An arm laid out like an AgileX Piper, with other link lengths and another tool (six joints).
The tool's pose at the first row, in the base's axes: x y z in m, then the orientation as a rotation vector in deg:
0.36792, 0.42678, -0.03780, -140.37, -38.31, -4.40
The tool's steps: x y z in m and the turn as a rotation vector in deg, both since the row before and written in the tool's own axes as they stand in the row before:
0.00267, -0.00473, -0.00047, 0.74, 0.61, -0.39
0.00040, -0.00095, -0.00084, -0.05, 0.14, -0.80
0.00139, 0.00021, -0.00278, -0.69, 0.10, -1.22
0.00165, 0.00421, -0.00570, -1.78, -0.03, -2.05
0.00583, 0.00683, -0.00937, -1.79, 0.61, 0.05
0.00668, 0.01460, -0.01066, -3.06, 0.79, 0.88
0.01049, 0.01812, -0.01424, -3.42, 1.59, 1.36
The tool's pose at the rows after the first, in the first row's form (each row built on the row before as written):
0.36802, 0.43101, -0.03436, -139.42, -38.44, -5.04
0.36798, 0.43136, -0.03308, -139.18, -39.36, -5.55
0.36953, 0.43025, -0.03062, -139.42, -40.88, -6.42
0.37358, 0.42493, -0.02775, -140.42, -43.60, -7.89
0.38281, 0.41804, -0.02176, -141.97, -43.46, -9.36
0.39684, 0.40547, -0.01769, -144.94, -42.30, -11.30
0.41542, 0.39003, -0.01012, -148.13, -40.17, -14.28

